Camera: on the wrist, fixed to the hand. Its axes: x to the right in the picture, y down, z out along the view.
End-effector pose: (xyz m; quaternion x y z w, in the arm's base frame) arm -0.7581 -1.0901 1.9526 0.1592 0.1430 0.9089 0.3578
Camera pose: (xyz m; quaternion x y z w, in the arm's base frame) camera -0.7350 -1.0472 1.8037 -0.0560 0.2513 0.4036 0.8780
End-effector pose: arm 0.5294 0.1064 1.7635 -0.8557 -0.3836 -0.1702 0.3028
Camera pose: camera 0.4375 0.0730 1.8858 -0.3199 -0.8497 -0.3968 0.1348
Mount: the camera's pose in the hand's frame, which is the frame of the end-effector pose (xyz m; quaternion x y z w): -0.0140 -0.0998 -0.1199 0.0109 0.0795 -0.7016 0.7080
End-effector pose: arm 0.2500 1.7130 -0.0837 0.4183 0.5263 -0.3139 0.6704
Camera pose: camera 0.1074 1.7744 -0.1047 -0.0408 0.7160 -0.6651 0.2080
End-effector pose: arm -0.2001 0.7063 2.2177 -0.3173 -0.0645 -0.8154 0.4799
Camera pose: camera -0.3322 0.7206 2.1347 0.1093 0.2390 0.9385 0.2237
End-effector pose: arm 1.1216 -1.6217 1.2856 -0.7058 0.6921 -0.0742 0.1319
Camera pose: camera 1.1823 -1.6170 1.4299 0.9779 -0.0045 0.2087 0.0060
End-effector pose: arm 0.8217 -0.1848 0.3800 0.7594 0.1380 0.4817 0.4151
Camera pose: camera 0.7323 -0.0721 0.3181 0.4071 0.6687 0.1087 0.6126
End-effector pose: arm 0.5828 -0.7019 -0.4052 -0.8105 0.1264 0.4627 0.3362
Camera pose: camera 0.7065 -0.7087 -0.3093 -0.6957 -0.4474 0.0259 0.5615
